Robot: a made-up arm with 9 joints. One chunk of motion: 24 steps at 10 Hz.
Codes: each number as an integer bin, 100 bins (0 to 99) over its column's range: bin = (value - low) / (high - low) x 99, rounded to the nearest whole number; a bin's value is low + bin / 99 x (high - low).
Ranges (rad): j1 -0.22..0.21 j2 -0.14..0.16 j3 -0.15..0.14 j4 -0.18..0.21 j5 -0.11..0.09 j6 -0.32..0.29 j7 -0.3..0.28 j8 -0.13..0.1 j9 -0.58..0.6
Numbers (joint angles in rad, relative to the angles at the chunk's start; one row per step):
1: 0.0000 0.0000 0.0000 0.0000 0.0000 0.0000 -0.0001 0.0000 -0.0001
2: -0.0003 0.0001 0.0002 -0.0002 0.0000 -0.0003 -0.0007 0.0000 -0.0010
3: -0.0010 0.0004 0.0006 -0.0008 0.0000 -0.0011 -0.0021 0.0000 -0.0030
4: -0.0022 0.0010 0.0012 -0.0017 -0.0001 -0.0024 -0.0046 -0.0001 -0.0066
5: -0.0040 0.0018 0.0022 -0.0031 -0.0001 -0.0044 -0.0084 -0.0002 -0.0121
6: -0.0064 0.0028 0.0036 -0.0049 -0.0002 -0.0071 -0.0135 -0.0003 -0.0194
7: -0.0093 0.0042 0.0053 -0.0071 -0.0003 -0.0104 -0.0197 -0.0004 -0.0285
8: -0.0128 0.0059 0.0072 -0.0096 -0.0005 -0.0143 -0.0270 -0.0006 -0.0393
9: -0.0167 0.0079 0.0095 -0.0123 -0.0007 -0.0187 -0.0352 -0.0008 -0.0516
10: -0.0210 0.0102 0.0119 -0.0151 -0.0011 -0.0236 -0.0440 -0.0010 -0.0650
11: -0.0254 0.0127 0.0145 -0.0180 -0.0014 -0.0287 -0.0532 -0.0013 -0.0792
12: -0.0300 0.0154 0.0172 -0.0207 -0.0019 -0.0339 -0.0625 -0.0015 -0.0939
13: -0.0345 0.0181 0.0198 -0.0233 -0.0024 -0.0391 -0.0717 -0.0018 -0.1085
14: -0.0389 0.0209 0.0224 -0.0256 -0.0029 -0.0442 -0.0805 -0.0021 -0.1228
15: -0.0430 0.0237 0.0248 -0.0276 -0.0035 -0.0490 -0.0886 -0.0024 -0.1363
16: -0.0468 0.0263 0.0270 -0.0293 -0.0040 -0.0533 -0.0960 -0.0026 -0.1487
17: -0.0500 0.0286 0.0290 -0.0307 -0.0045 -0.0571 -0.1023 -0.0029 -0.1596
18: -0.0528 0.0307 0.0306 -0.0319 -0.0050 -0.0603 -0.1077 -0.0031 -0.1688
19: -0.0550 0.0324 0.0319 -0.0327 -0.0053 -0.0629 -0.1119 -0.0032 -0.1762
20: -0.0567 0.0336 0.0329 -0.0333 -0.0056 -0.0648 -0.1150 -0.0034 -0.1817
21: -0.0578 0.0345 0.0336 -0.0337 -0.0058 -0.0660 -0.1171 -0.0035 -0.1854
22: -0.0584 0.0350 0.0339 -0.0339 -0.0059 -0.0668 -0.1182 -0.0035 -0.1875
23: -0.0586 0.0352 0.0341 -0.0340 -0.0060 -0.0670 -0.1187 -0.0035 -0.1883
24: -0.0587 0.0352 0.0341 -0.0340 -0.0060 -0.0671 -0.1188 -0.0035 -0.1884
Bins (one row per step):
1: 51 46 51 46 54 52 51 56 49
2: 51 46 51 46 54 52 51 56 49
3: 50 46 51 45 54 52 51 56 48
4: 50 47 52 45 54 52 50 56 48
5: 50 47 52 45 54 51 50 56 48
6: 49 47 52 44 54 51 49 56 47
7: 49 48 53 44 54 50 48 56 46
8: 48 48 54 43 54 50 47 56 45
9: 47 49 54 43 54 49 45 56 44
10: 46 50 55 42 54 48 44 56 43
11: 45 50 56 41 54 47 42 55 42
12: 44 51 57 40 54 46 41 55 41
13: 43 52 58 40 53 46 39 55 40
14: 42 53 59 39 53 45 37 55 38
15: 41 54 60 39 53 44 36 55 37
16: 40 55 60 38 52 43 35 55 36
17: 39 56 61 38 52 43 34 55 35
18: 38 56 62 38 52 42 33 55 34
19: 38 57 62 37 52 42 32 55 34
20: 38 57 62 37 52 41 32 54 33
21: 37 58 63 37 52 41 31 54 33
22: 37 58 63 37 52 41 31 54 33
23: 37 58 63 37 51 41 31 54 33
24: 37 58 63 37 51 41 31 54 33

